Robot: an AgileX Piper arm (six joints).
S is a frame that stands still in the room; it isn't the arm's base.
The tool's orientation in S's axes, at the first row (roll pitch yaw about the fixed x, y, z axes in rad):
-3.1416, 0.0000, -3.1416
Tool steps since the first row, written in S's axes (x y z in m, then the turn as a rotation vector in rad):
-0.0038, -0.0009, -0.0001, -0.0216, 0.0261, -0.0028
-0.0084, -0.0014, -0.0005, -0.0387, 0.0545, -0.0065
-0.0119, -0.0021, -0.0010, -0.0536, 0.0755, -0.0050
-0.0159, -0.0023, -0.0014, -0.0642, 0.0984, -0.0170
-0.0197, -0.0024, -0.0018, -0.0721, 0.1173, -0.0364
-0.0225, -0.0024, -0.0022, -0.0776, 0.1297, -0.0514
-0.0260, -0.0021, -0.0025, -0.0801, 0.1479, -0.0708
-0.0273, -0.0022, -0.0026, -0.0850, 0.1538, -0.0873
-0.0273, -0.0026, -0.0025, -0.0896, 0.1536, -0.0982
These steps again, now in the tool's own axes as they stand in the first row. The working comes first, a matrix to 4 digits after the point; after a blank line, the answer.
The tool's axes in the first row as the columns of a matrix, in S's axes (used below as rounded here):
-1.0000, 0.0000, 0.0000
0.0000, 1.0000, 0.0000
0.0000, 0.0000, -1.0000

0.0038, -0.0009, 0.0001, 0.0216, 0.0261, 0.0028
0.0084, -0.0014, 0.0005, 0.0387, 0.0545, 0.0065
0.0119, -0.0021, 0.0010, 0.0536, 0.0755, 0.0050
0.0159, -0.0023, 0.0014, 0.0642, 0.0984, 0.0170
0.0197, -0.0024, 0.0018, 0.0721, 0.1173, 0.0364
0.0225, -0.0024, 0.0022, 0.0776, 0.1297, 0.0514
0.0260, -0.0021, 0.0025, 0.0801, 0.1479, 0.0708
0.0273, -0.0022, 0.0026, 0.0850, 0.1538, 0.0873
0.0273, -0.0026, 0.0025, 0.0896, 0.1536, 0.0982

